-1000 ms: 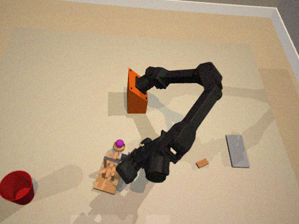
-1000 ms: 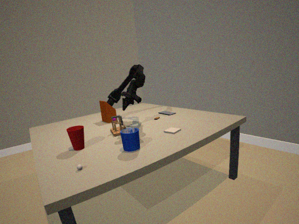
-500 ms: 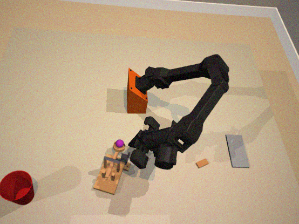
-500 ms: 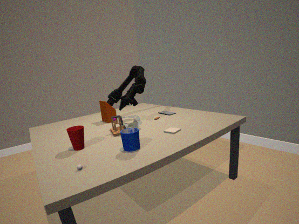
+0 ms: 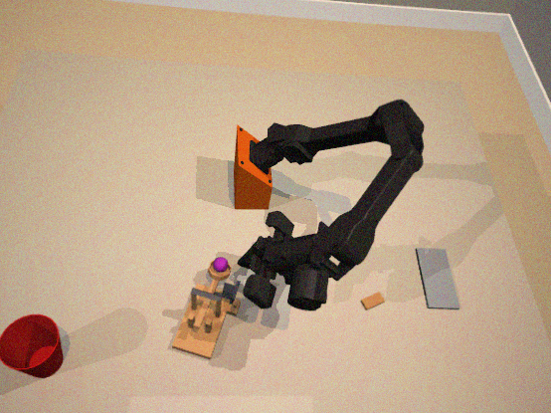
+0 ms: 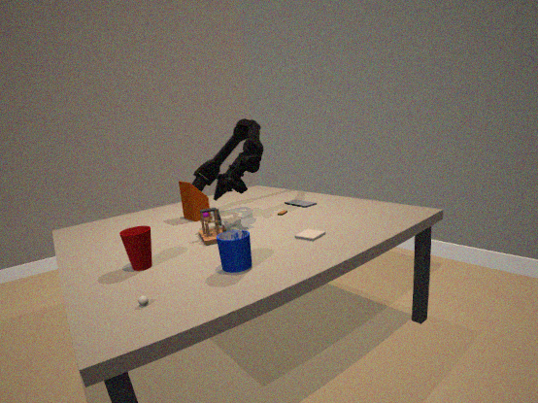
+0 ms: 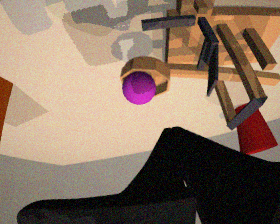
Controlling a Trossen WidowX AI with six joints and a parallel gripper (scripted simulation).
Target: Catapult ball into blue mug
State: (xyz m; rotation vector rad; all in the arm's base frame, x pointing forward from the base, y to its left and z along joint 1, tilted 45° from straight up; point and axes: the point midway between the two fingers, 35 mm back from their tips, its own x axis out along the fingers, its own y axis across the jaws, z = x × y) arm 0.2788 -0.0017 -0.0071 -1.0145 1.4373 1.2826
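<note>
Right now the purple ball is 3 cm behind my gripper tip, 4 cm to the right of it and 6 cm below it. Also, from my gripper tip: small wooden block (1 cm ahead, 31 cm to the left, 12 cm below); then white tile (34 cm ahead, 18 cm to the left, 12 cm below); then wooden catapult (4 cm ahead, 3 cm to the right, 7 cm below).
</note>
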